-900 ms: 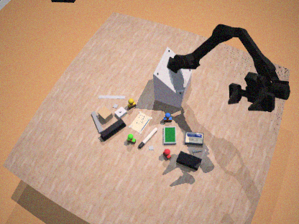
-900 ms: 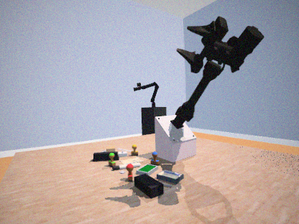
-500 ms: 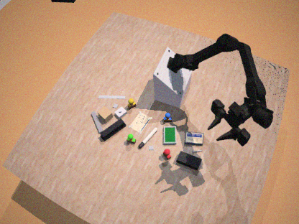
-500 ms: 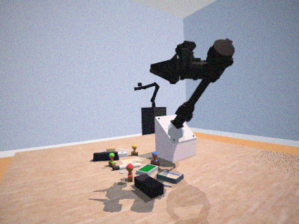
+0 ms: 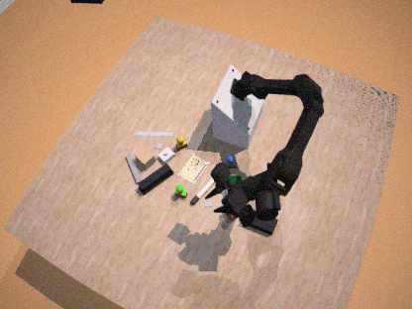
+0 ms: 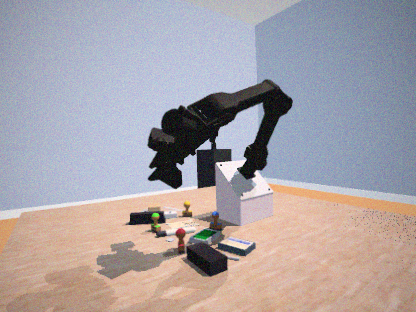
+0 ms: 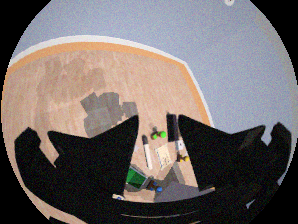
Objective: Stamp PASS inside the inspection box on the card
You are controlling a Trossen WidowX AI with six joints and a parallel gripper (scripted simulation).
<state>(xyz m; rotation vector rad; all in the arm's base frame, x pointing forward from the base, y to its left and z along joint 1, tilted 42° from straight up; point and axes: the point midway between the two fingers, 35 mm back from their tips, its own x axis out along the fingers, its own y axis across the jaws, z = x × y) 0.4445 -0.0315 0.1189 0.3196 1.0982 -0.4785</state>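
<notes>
Now: gripper tip 21 cm above the green-knobbed PASS stamp, 14 cm to the left of it and 9 cm past it. Round my gripper tip: red-knobbed stamp 21 cm below, 6 cm behind, 4 cm to the left; black box 21 cm below, 15 cm to the left, 6 cm behind; marker pen 22 cm below, 11 cm behind, 8 cm to the right.
</notes>
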